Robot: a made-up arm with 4 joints. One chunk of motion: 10 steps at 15 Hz.
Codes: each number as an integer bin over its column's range. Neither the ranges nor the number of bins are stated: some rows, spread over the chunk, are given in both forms.
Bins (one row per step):
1: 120 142 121 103
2: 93 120 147 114
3: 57 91 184 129
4: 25 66 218 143
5: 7 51 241 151
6: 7 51 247 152
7: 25 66 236 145
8: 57 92 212 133
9: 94 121 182 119
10: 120 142 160 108
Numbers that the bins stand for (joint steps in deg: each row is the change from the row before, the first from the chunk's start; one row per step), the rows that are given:
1: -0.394 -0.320 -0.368 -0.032
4: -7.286 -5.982 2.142 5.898
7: -7.286 -5.982 2.608 6.194
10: -0.394 -0.320 0.641 0.709
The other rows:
2: -2.353 -1.959 0.305 1.599
3: -4.965 -4.120 1.262 3.822
5: -8.592 -7.100 2.738 7.084
6: -8.592 -7.100 2.893 7.232
8: -4.965 -4.045 1.987 4.415
9: -2.280 -1.884 1.211 2.340

